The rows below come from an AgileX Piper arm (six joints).
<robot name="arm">
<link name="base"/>
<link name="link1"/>
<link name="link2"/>
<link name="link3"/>
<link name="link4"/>
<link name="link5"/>
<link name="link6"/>
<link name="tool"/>
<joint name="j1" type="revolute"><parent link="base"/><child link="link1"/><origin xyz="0 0 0.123"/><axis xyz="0 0 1"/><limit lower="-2.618" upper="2.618"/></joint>
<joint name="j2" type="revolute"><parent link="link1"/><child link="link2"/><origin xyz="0 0 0" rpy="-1.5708 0 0"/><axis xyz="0 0 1"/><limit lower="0" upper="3.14"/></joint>
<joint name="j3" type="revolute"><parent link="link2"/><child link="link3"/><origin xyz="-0.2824 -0.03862 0"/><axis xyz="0 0 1"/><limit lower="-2.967" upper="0"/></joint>
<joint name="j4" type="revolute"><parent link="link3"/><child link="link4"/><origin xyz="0.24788 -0.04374 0" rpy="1.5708 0 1.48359"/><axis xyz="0 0 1"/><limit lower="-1.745" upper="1.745"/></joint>
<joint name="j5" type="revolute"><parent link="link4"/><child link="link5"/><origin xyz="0 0 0" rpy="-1.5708 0 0"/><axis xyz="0 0 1"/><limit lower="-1.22" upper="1.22"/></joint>
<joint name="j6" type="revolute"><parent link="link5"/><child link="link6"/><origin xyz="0 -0.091 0" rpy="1.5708 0 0"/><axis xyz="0 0 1"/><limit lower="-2.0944" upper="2.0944"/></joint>
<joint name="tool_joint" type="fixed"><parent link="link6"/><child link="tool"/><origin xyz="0 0 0"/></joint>
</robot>
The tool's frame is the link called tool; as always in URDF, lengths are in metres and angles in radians.
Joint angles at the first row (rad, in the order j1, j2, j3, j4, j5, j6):
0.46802 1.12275 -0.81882 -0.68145 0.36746 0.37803
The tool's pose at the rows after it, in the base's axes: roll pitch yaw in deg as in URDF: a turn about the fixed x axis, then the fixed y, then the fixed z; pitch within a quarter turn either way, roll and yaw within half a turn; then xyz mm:
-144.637, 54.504, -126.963, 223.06, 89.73, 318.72
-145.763, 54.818, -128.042, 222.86, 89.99, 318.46
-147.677, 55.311, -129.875, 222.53, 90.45, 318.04
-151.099, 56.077, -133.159, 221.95, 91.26, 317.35
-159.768, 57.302, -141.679, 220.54, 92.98, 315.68
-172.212, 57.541, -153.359, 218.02, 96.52, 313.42
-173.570, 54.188, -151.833, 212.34, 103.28, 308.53
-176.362, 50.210, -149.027, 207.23, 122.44, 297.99
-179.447, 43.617, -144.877, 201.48, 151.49, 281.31
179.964, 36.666, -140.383, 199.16, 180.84, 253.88
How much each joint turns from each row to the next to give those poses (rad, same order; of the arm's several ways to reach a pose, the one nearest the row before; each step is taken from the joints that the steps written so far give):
0.00002 0.00000 -0.00001 0.00162 0.00002 0.00181
-0.00003 -0.00002 0.00003 0.01291 -0.00003 0.00000
0.00001 0.00002 -0.00001 0.02147 -0.00001 0.00001
0.00002 0.00000 -0.00002 0.03709 0.00003 0.00000
-0.00005 0.00001 0.00001 0.08435 0.00341 0.00441
0.00218 -0.00001 0.00000 0.13347 0.00529 -0.01576
0.02762 0.00225 0.00000 0.10104 0.04597 -0.09954
0.06681 0.03505 -0.00207 0.10045 0.02850 -0.08297
0.09524 0.07642 -0.01962 0.10201 0.05263 -0.07577
0.08869 0.11458 -0.01180 0.01982 0.01778 -0.00609

